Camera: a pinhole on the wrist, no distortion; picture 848 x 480 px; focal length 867.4 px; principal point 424.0 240.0 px. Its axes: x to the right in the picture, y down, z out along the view. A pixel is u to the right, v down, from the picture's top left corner.
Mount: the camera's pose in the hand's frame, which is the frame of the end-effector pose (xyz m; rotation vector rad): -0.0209 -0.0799 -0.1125 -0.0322 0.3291 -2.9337
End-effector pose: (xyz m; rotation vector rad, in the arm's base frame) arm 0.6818 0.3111 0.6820 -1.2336 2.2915 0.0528
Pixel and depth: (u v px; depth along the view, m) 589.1 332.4 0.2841
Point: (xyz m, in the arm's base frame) 0.9173 0.2926 0.6110
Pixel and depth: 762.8 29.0 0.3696
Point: 0.9499 0.4511 0.5503
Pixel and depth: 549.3 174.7 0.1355
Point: 0.7885 0.2848 0.7019
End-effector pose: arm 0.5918 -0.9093 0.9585 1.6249 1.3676 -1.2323
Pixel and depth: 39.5 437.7 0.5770
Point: 0.2184 -1.1375 0.5797
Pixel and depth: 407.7 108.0 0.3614
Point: 0.4306 -1.1197 0.8926
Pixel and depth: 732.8 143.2 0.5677
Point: 0.3078 -1.3549 1.0184
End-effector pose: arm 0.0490 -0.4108 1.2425 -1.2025 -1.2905 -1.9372
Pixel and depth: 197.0 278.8 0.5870
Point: -0.0114 0.0946 1.3608
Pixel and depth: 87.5 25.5 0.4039
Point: 0.0709 -0.1105 1.3857
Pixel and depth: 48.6 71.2 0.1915
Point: -0.0037 -0.3035 1.2778
